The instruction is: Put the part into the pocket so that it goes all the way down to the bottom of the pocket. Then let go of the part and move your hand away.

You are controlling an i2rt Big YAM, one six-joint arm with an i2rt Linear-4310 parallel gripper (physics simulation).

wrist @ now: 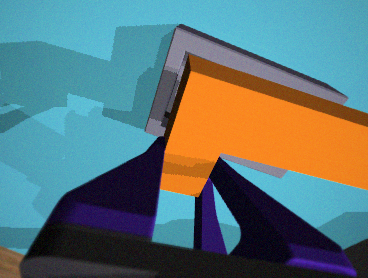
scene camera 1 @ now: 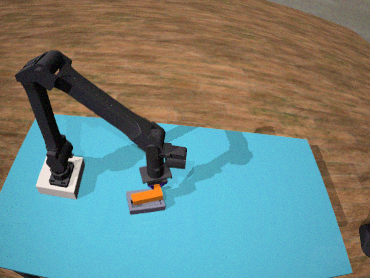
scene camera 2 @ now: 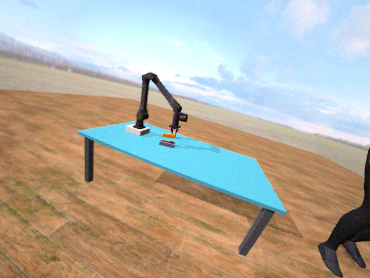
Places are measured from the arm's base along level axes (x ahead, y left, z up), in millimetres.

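Where they show: gripper, fingertip midpoint: [wrist: 182,151] [scene camera 1: 156,187] [scene camera 2: 173,136]; arm's base, origin of the base link: [scene camera 1: 62,174] [scene camera 2: 139,127].
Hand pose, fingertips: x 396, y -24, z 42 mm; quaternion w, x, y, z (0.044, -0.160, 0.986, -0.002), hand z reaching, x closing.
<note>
Each offset is from my fingertips to the top centre of the thing. Level surfaces: height alone.
The orange part {dy -33, dx -35, dz +23 mm} [scene camera 1: 147,196] [scene camera 2: 169,135] [wrist: 260,115] is L-shaped, with a long bar and a short leg. My gripper [scene camera 1: 157,186] [scene camera 2: 174,131] [wrist: 182,151] is shut on the short leg. The grey block with the pocket {dy -18, dx -37, dz -62 mm} [scene camera 1: 145,210] [scene camera 2: 167,144] [wrist: 215,51] lies on the table below the part. In scene camera 2 the part is above the block, with blue table showing between them. In the wrist view the part's end edge lies roughly along the block's end wall. The part hides most of the pocket; a strip shows beside its end.
The blue table {dz -98 mm} [scene camera 1: 250,215] [scene camera 2: 225,175] carries the arm's white base [scene camera 1: 57,191] [scene camera 2: 134,130], to the left of the block in scene camera 1. The arm's shadow falls across the table. A person's dark-clothed legs [scene camera 2: 350,225] show at the right of scene camera 2, off the table.
</note>
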